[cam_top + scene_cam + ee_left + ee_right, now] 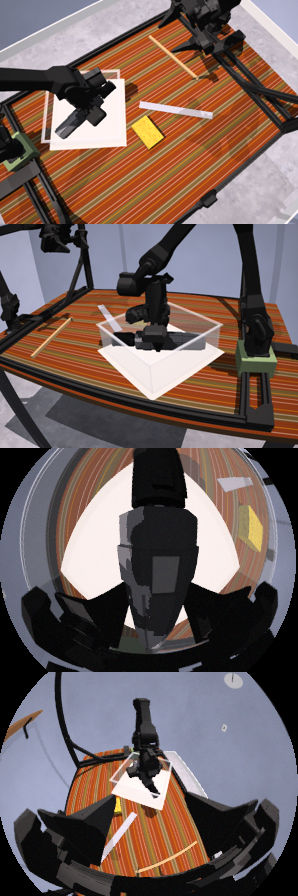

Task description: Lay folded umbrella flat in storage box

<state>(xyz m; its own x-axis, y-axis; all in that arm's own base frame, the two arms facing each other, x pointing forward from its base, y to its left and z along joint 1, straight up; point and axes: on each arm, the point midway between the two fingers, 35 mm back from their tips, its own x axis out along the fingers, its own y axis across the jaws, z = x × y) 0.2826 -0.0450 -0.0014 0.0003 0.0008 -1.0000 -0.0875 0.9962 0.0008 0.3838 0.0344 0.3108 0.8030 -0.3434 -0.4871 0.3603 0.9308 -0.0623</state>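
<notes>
The storage box lies 1 cm below my left hand. From my left hand the other things lie so: grey ruler 29 cm to the right, 20 cm behind, 5 cm below; then folded umbrella 1 cm below; then wooden stick 43 cm to the right, 5 cm below.
</notes>
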